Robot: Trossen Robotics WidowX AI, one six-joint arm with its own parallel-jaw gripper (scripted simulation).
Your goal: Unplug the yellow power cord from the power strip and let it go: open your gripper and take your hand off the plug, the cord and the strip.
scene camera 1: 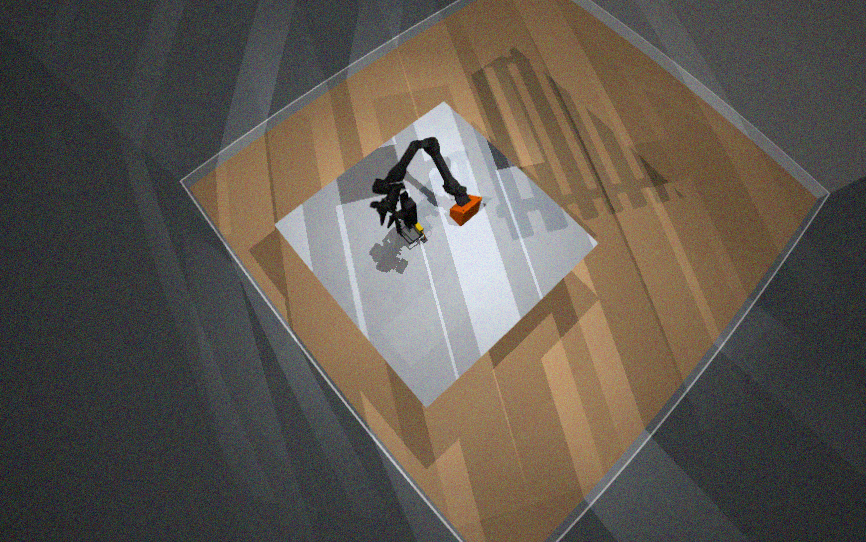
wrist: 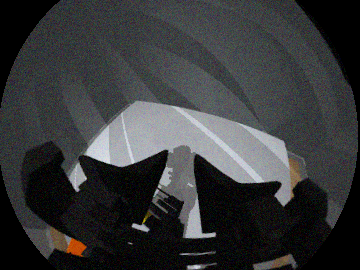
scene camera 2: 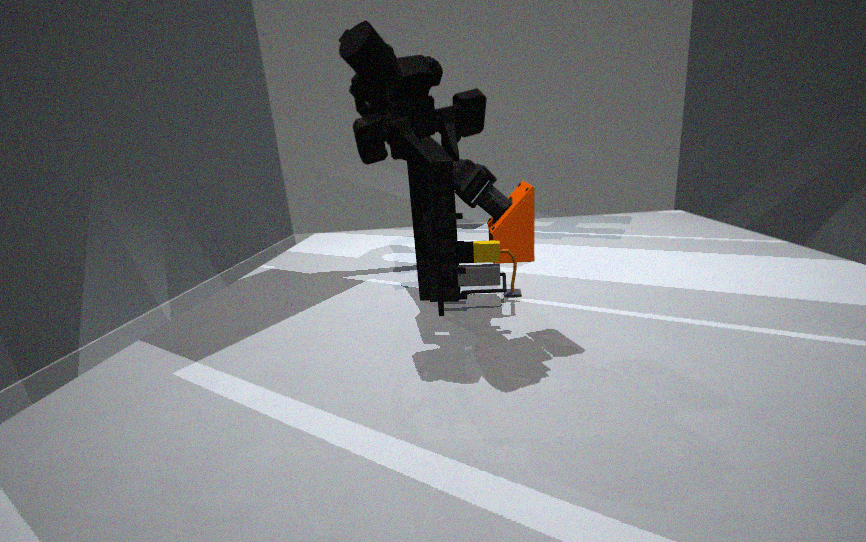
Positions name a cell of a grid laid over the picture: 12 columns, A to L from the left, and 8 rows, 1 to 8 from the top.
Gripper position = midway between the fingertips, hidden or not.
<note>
I see my gripper (scene camera 2: G3).
My gripper also shows in the wrist view (wrist: G5).
</note>
